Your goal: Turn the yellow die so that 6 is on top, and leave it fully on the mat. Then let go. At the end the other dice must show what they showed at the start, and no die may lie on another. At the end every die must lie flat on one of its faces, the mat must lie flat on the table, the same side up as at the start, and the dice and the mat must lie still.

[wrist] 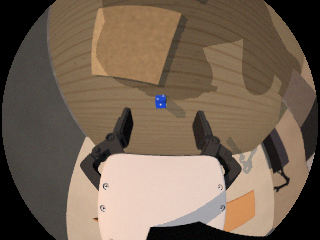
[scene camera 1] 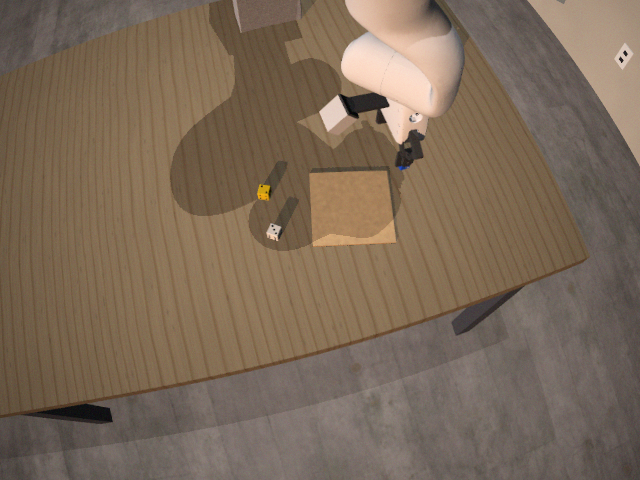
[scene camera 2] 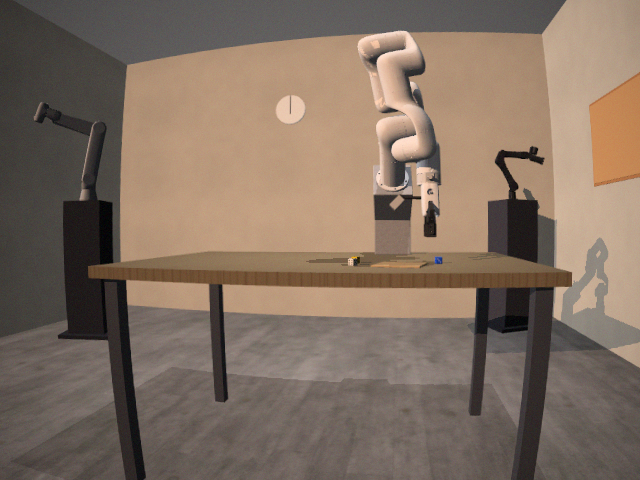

Path:
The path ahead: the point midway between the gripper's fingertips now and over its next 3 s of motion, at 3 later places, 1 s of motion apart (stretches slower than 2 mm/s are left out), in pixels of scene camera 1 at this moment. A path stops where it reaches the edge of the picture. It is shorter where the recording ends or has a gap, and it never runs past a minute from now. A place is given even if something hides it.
My gripper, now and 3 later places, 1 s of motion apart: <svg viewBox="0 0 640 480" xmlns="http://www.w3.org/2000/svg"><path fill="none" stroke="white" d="M393 142L397 122L378 133L340 153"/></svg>

